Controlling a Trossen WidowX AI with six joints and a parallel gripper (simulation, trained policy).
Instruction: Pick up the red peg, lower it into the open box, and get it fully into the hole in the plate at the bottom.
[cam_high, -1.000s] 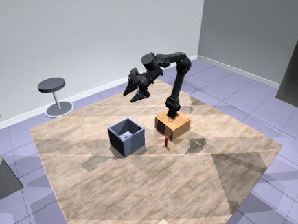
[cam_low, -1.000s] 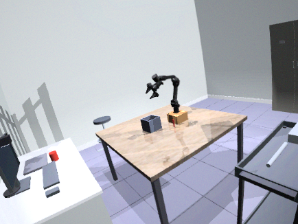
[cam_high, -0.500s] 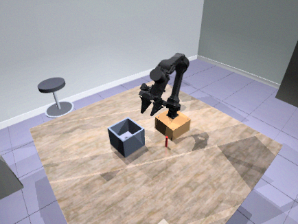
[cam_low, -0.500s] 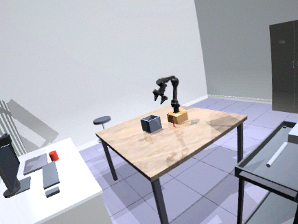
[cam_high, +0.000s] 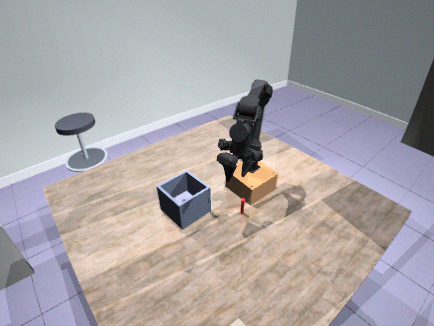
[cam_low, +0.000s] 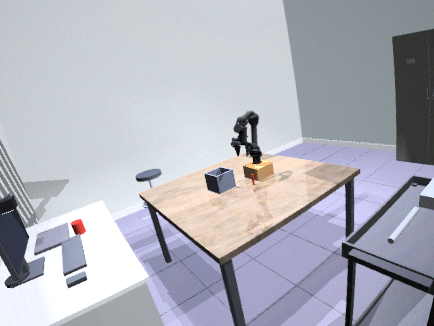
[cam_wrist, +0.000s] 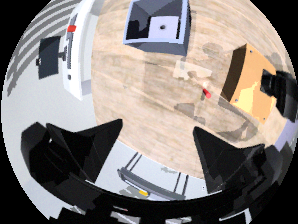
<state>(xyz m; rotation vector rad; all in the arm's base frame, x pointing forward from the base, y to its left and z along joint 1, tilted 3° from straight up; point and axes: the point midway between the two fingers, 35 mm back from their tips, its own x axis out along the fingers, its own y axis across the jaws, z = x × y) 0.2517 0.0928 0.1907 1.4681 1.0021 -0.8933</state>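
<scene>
My gripper tip is 21 cm above the red peg, 8 cm past it and 1 cm to the left of it.
</scene>
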